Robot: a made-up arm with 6 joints.
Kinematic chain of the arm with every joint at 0, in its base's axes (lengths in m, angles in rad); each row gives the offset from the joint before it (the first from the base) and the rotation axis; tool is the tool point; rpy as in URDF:
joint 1: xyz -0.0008 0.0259 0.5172 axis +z
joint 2: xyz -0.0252 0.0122 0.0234 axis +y
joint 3: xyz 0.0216 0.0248 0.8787 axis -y
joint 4: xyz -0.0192 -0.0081 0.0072 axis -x
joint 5: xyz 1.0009 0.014 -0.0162 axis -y
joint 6: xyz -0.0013 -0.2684 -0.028 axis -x
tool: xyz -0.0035 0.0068 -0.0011 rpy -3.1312 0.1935 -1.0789
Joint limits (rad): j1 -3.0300..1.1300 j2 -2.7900..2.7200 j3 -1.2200..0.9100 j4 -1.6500..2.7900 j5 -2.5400..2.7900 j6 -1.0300..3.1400
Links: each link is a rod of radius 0.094 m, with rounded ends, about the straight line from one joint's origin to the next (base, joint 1, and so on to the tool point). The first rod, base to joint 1, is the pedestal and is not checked.
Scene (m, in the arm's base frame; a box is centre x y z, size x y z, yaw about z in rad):
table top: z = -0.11
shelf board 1: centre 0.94 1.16 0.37 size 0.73 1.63 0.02 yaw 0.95
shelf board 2: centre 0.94 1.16 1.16 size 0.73 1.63 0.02 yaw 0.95
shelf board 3: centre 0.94 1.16 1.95 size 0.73 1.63 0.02 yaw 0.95
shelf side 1: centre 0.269 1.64 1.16 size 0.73 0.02 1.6 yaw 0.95
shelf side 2: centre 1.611 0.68 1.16 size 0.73 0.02 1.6 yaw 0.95
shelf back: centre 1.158 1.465 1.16 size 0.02 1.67 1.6 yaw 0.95
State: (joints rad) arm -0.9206 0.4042 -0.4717 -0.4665 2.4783 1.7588
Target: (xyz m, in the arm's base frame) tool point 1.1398 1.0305 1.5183
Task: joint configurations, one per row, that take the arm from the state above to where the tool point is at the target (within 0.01 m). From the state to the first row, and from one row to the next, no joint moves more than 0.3 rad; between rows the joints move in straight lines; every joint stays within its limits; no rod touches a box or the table.
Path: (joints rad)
1: -0.6312 0.3137 -0.3999 -0.3930 2.4635 1.7568
2: -0.3419 0.2233 -0.3282 -0.3196 2.4487 1.7547
3: -0.0525 0.1328 -0.2564 -0.2461 2.4339 1.7527
4: 0.2369 0.0424 -0.1846 -0.1727 2.4191 1.7507
5: 0.5263 -0.0481 -0.1129 -0.0992 2.4043 1.7487
6: 0.8156 -0.1386 -0.0411 -0.0257 2.3895 1.7466
7: 0.8286 0.0642 0.1967 0.0357 2.3851 1.7461
8: 0.8416 0.2670 0.4345 0.0971 2.3808 1.7456
9: 0.8546 0.4698 0.6722 0.1585 2.3764 1.7451
10: 0.8676 0.6725 0.9100 0.2199 2.3721 1.7446

